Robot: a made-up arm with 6 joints. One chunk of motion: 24 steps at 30 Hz.
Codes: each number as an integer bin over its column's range. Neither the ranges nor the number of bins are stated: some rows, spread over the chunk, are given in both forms.
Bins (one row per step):
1: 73 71 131 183 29 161
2: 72 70 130 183 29 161
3: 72 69 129 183 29 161
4: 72 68 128 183 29 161
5: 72 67 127 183 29 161
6: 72 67 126 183 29 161
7: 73 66 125 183 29 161
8: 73 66 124 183 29 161
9: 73 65 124 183 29 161
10: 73 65 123 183 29 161
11: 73 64 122 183 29 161
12: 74 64 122 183 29 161
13: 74 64 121 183 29 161
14: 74 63 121 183 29 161
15: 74 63 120 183 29 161
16: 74 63 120 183 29 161
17: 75 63 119 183 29 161
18: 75 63 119 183 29 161
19: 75 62 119 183 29 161
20: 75 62 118 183 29 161
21: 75 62 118 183 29 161
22: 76 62 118 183 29 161
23: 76 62 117 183 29 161
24: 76 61 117 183 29 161
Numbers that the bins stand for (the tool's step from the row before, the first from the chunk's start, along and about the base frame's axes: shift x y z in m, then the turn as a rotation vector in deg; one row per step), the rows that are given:
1: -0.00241 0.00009 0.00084 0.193 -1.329 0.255
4: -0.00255 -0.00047 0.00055 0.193 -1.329 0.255
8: -0.00241 -0.00084 0.00016 0.193 -1.329 0.255
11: -0.00241 -0.00120 -0.00004 0.193 -1.329 0.255
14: -0.00226 -0.00139 -0.00014 0.193 -1.329 0.255
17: -0.00212 -0.00139 -0.00033 0.193 -1.329 0.255
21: -0.00212 -0.00157 -0.00043 0.193 -1.329 0.255
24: -0.00197 -0.00176 -0.00053 0.193 -1.329 0.255
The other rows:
2: -0.00255 -0.00010 0.00075 0.193 -1.329 0.255
3: -0.00255 -0.00028 0.00065 0.193 -1.329 0.255
5: -0.00255 -0.00065 0.00045 0.193 -1.329 0.255
6: -0.00255 -0.00065 0.00035 0.193 -1.329 0.255
7: -0.00241 -0.00084 0.00025 0.193 -1.329 0.255
9: -0.00241 -0.00102 0.00016 0.193 -1.329 0.255
10: -0.00241 -0.00102 0.00006 0.193 -1.329 0.255
12: -0.00226 -0.00120 -0.00004 0.193 -1.329 0.255
13: -0.00226 -0.00120 -0.00014 0.193 -1.329 0.255
15: -0.00226 -0.00139 -0.00024 0.193 -1.329 0.255
16: -0.00226 -0.00139 -0.00024 0.193 -1.329 0.255
18: -0.00212 -0.00139 -0.00033 0.193 -1.329 0.255
19: -0.00212 -0.00157 -0.00033 0.193 -1.329 0.255
20: -0.00212 -0.00157 -0.00043 0.193 -1.329 0.255
22: -0.00197 -0.00157 -0.00043 0.193 -1.329 0.255
23: -0.00197 -0.00157 -0.00053 0.193 -1.329 0.255

